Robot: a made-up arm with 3 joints.
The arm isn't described. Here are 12 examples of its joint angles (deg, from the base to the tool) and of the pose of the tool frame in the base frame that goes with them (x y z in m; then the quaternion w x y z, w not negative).
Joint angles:
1: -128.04 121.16 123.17
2: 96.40 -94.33 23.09
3: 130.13 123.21 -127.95
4: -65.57 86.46 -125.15
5: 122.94 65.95 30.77
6: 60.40 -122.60 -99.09
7: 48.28 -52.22 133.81
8: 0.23 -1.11 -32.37
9: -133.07 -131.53 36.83
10: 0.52 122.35 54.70
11: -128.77 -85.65 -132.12
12: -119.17 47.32 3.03
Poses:
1: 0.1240 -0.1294 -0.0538 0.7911 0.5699 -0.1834 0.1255
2: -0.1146 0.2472 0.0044 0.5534 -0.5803 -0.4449 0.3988
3: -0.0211 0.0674 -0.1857 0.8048 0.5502 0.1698 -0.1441
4: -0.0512 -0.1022 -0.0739 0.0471 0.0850 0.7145 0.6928
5: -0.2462 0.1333 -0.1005 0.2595 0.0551 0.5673 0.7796
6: -0.2031 0.2758 -0.1181 0.0664 0.3081 0.6021 -0.7336
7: -0.0413 0.0466 -0.0243 0.4870 -0.4953 0.6832 -0.2254
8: 0.2753 0.0705 0.0713 0.9603 -0.0087 -0.2787 0.0046
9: -0.0876 -0.2387 0.0283 0.1092 0.2256 -0.8453 0.4720
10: 0.1925 0.2058 -0.0357 0.4264 0.7772 0.2250 0.4044
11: 0.1971 -0.2292 0.0167 0.6889 -0.7237 -0.0411 0.0002
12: -0.0783 -0.2776 -0.0611 0.4727 0.2240 -0.3337 -0.7842
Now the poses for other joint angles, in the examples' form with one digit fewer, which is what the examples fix.
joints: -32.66 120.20 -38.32
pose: 0.240 -0.125 -0.144 0.372 0.740 -0.387 -0.405
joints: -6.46 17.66 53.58
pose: 0.206 0.071 -0.132 0.885 0.162 0.437 0.019
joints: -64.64 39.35 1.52
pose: 0.177 -0.228 -0.052 0.798 0.291 -0.169 -0.500
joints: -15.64 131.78 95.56
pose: 0.140 0.175 -0.017 0.364 0.649 0.216 0.632
